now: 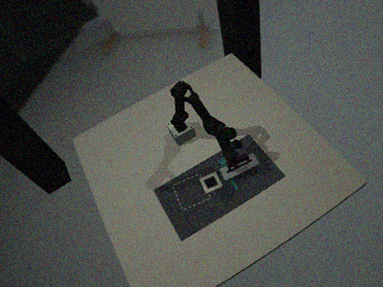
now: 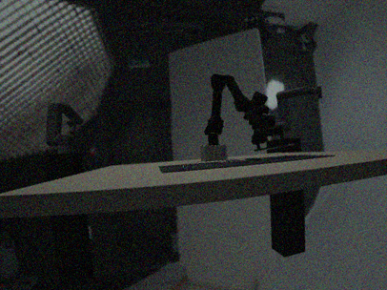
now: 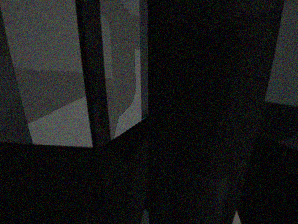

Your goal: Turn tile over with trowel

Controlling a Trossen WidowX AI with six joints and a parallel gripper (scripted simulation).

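My gripper tip is 9 cm above the teal trowel, 6 cm past it and 3 cm to the left of it. The rest, counted from my gripper tip: tile (14 cm to the right, 9 cm below, 5 cm behind); then dark mat (11 cm to the right, 11 cm below, 3 cm behind).
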